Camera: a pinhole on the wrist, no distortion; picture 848 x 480 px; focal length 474.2 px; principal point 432.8 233.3 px. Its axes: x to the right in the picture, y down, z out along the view. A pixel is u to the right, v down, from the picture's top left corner.
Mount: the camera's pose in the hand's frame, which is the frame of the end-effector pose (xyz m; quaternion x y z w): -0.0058 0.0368 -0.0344 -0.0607 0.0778 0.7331 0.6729
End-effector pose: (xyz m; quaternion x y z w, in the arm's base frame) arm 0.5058 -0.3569 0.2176 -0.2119 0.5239 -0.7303 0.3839
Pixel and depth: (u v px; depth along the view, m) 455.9 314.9 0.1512
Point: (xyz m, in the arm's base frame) 0.6291 -0.4128 0.1950
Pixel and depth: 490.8 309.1 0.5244
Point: 0.9598 -0.6028 0.2143
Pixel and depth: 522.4 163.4 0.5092
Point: 0.8596 -0.7150 0.1520
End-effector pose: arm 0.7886 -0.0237 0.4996 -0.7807 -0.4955 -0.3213 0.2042
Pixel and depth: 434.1 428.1 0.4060
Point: 0.9427 0.0608 0.1210
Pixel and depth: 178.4 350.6 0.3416
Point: 0.7947 0.1831 0.2107
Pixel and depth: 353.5 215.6 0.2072
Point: 0.8835 0.0744 0.3809
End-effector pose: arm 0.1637 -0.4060 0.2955 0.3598 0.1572 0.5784 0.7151
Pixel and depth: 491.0 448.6 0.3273
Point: 0.2113 -0.6342 0.5516
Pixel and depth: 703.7 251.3 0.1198
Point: 0.1140 -0.4337 0.4294
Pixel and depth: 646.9 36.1 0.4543
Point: 0.2021 -0.3415 0.8189
